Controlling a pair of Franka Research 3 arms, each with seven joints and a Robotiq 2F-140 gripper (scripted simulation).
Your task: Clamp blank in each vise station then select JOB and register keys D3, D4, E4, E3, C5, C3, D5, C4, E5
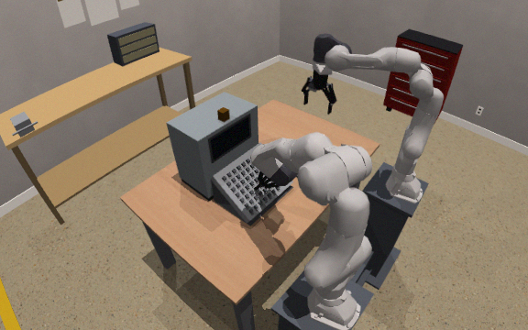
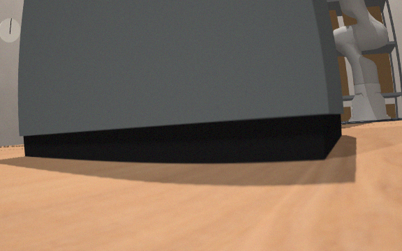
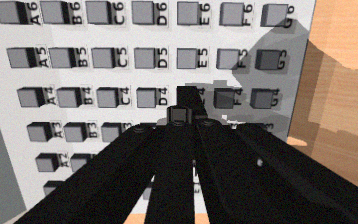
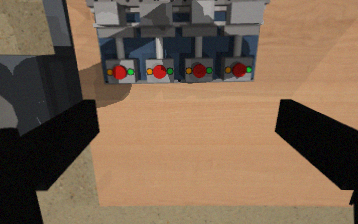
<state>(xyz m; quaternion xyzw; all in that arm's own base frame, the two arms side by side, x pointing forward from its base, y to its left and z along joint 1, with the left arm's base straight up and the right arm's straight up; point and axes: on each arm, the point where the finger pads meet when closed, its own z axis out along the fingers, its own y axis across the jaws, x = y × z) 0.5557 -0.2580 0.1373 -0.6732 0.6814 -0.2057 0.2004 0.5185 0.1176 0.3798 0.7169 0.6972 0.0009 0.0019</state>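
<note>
The e4 key is 4 cm below my left hand and 2 cm ahead of it. Round my left hand: e5 key (4 cm to the right, 4 cm below, 2 cm ahead); d5 key (5 cm ahead, 4 cm to the right, 2 cm below); d4 key (5 cm ahead, 2 cm below).
</note>
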